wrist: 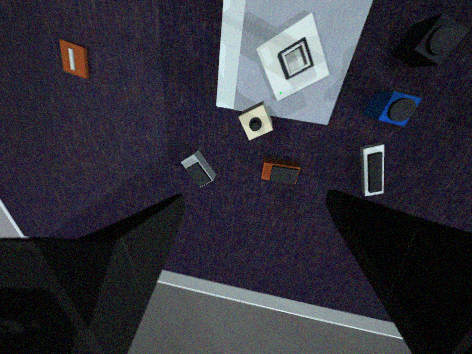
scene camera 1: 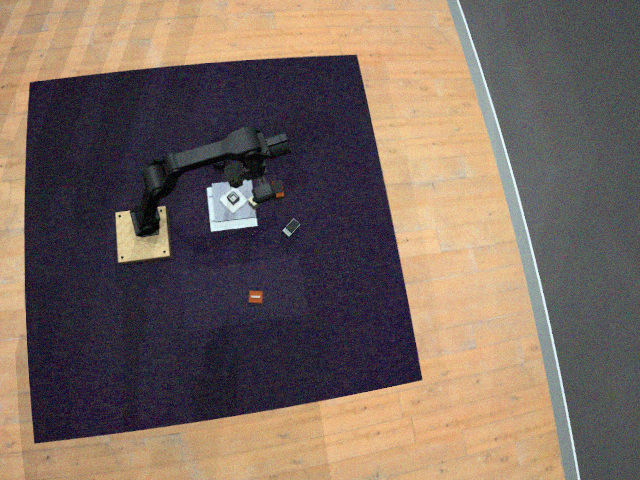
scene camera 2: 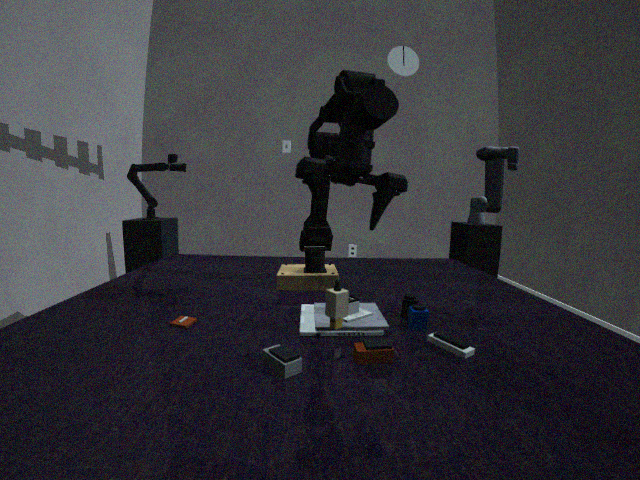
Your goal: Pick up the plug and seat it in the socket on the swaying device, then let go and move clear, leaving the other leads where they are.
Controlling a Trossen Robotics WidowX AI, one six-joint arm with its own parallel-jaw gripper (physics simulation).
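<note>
The plug, a cream block point(scene camera 1: 252, 202) point(scene camera 2: 337, 304) point(wrist: 248, 131) with a black knob on top and a yellow lower end, stands upright at the near edge of the grey platform point(scene camera 1: 214, 217) point(scene camera 2: 375, 321) point(wrist: 345, 35). The device's white plate point(scene camera 1: 233, 207) point(scene camera 2: 361, 314) point(wrist: 320, 67) lies turned on that platform and bears a black-edged square socket point(wrist: 284, 65). My gripper point(scene camera 1: 250, 183) point(scene camera 2: 345, 223) point(wrist: 254, 198) is open, high above, with nothing between its fingers. In the wrist view the plug shows beyond the fingertips, above the gap between them.
Other leads lie around: a grey one point(scene camera 1: 292, 227) point(scene camera 2: 292, 367) point(wrist: 207, 165), an orange one point(scene camera 1: 279, 194) point(scene camera 2: 373, 354) point(wrist: 267, 171), a white one point(scene camera 2: 468, 352) point(wrist: 365, 182), a blue one point(scene camera 2: 417, 320) point(wrist: 387, 119) and a black one point(wrist: 445, 40). An orange tile point(scene camera 1: 255, 301) point(scene camera 2: 177, 323) point(wrist: 81, 62) lies apart.
</note>
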